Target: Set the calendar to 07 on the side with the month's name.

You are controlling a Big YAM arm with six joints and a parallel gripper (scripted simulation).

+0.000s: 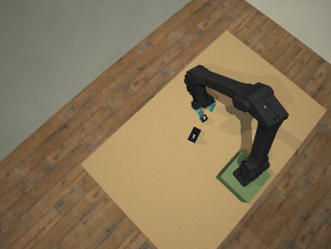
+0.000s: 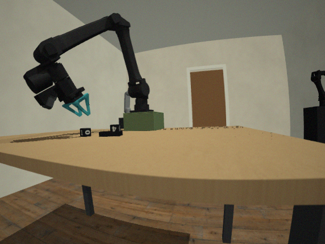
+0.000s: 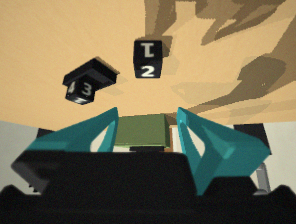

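Now: the digit cube 7 cm below my hand. From my hand the other things lie so: black calendar tray 10 cm to the left, 8 cm below, 5 cm behind.
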